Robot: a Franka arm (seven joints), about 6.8 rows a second.
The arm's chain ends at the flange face. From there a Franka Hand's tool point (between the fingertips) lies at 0.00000 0.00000 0.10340 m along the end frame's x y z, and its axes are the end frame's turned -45 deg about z.
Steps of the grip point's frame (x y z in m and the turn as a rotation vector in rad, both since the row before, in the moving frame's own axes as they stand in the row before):
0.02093, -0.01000, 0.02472, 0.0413, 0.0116, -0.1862
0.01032, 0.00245, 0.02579, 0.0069, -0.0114, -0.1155
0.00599, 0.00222, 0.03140, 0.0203, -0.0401, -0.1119
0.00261, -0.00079, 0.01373, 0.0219, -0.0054, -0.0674
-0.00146, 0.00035, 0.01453, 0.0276, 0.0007, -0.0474
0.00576, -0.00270, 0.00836, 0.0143, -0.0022, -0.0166
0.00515, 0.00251, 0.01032, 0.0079, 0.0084, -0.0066
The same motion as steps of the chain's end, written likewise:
0.01025, -0.01823, 0.02481, 0.0374, -0.0210, -0.1862
0.01035, -0.00597, 0.02580, -0.0032, -0.0129, -0.1155
0.01013, -0.00436, 0.03150, -0.0140, -0.0427, -0.1119
0.00332, -0.00127, 0.01376, 0.0117, -0.0193, -0.0674
0.00123, 0.00330, 0.01457, 0.0200, -0.0190, -0.0474
0.00338, -0.00511, 0.00837, 0.0086, -0.0117, -0.0166
0.00538, -0.00067, 0.01033, 0.0115, 0.0004, -0.0066

